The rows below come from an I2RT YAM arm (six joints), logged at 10 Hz.
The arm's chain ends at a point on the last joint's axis. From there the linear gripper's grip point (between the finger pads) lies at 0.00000 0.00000 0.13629 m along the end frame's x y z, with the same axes.
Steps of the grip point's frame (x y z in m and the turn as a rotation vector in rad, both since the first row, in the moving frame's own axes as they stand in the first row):
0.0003 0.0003 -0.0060 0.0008 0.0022 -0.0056
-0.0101 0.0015 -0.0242 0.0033 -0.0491 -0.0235
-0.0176 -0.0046 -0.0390 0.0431 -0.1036 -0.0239
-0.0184 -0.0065 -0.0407 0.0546 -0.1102 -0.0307
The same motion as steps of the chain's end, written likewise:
0.0000 0.0004 -0.0060 0.0008 0.0022 -0.0056
-0.0034 0.0019 -0.0240 0.0033 -0.0491 -0.0235
-0.0034 0.0011 -0.0381 0.0431 -0.1036 -0.0239
-0.0033 0.0007 -0.0397 0.0546 -0.1102 -0.0307

